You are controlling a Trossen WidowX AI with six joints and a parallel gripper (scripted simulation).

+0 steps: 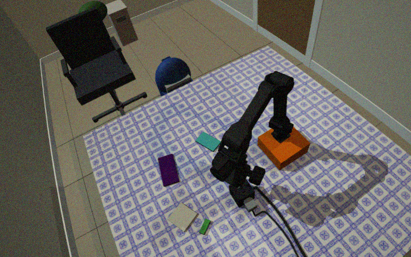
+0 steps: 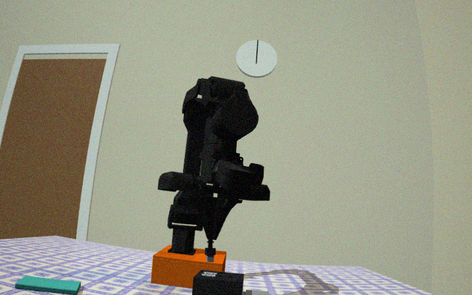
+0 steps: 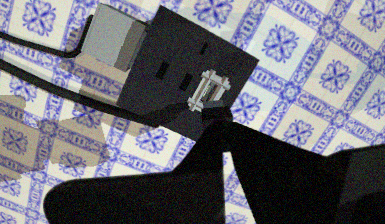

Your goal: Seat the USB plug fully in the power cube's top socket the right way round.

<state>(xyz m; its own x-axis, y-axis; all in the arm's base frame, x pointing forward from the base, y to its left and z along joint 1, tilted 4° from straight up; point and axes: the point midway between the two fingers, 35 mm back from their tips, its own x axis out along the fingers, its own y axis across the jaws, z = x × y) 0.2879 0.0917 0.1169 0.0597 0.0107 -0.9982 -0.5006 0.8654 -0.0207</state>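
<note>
My gripper tip is now 2 cm above the USB plug. The rest, counted from my gripper tip: USB socket: 7 cm below; green block: 20 cm ahead, 5 cm to the left, 13 cm below; beige block: 26 cm ahead, 4 cm to the right, 13 cm below.
</note>
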